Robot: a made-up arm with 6 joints. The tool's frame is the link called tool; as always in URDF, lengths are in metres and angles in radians.
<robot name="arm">
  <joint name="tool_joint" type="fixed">
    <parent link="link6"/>
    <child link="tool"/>
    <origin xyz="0 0 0" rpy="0 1.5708 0"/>
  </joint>
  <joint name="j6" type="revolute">
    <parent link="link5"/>
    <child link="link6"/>
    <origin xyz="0 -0.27 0" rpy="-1.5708 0 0"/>
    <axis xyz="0 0 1"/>
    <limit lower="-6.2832" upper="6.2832"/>
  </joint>
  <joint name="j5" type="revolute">
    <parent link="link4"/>
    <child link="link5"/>
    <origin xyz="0 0 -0.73" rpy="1.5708 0 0"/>
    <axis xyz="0 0 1"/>
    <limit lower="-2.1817" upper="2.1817"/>
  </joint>
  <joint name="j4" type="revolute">
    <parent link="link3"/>
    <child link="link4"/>
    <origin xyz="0 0.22 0" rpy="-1.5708 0 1.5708"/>
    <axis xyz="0 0 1"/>
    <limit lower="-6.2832" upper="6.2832"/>
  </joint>
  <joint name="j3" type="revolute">
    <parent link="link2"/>
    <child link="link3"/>
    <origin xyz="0 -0.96 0" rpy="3.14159 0 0"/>
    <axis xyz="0 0 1"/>
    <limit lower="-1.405" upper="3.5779"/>
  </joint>
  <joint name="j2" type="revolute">
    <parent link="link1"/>
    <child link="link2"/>
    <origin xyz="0.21 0 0" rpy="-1.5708 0 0"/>
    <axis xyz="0 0 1"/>
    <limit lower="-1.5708" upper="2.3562"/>
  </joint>
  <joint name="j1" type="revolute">
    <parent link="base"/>
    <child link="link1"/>
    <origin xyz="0 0 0.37"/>
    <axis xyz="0 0 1"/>
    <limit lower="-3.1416" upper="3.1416"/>
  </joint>
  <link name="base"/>
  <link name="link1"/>
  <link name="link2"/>
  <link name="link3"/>
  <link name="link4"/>
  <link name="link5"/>
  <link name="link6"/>
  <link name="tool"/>
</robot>
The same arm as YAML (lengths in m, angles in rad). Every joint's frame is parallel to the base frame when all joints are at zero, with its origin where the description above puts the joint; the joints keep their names.
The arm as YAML. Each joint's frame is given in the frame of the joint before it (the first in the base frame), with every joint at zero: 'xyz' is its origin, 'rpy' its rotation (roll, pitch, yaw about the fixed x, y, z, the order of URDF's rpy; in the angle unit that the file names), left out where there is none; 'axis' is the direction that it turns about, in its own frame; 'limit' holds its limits. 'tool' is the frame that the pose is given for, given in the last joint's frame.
units:
  length: m
  angle: rad
joints:
  - name: j1
    type: revolute
    origin:
      xyz: [0.0, 0.0, 0.37]
    axis: [0.0, 0.0, 1.0]
    limit:
      lower: -3.1416
      upper: 3.1416
  - name: j2
    type: revolute
    origin:
      xyz: [0.21, 0.0, 0.0]
    axis: [0.0, 1.0, 0.0]
    limit:
      lower: -1.5708
      upper: 2.3562
  - name: j3
    type: revolute
    origin:
      xyz: [0.0, 0.0, 0.96]
    axis: [0.0, -1.0, 0.0]
    limit:
      lower: -1.405
      upper: 3.5779
  - name: j4
    type: revolute
    origin:
      xyz: [0.0, 0.0, 0.22]
    axis: [-1.0, 0.0, 0.0]
    limit:
      lower: -6.2832
      upper: 6.2832
  - name: j5
    type: revolute
    origin:
      xyz: [0.73, 0.0, 0.0]
    axis: [0.0, -1.0, 0.0]
    limit:
      lower: -2.1817
      upper: 2.1817
  - name: j6
    type: revolute
    origin:
      xyz: [0.27, 0.0, 0.0]
    axis: [-1.0, 0.0, 0.0]
    limit:
      lower: -6.2832
      upper: 6.2832
tool:
  origin:
    xyz: [0.0, 0.0, 0.0]
    rpy: [0.0, 0.0, 0.0]

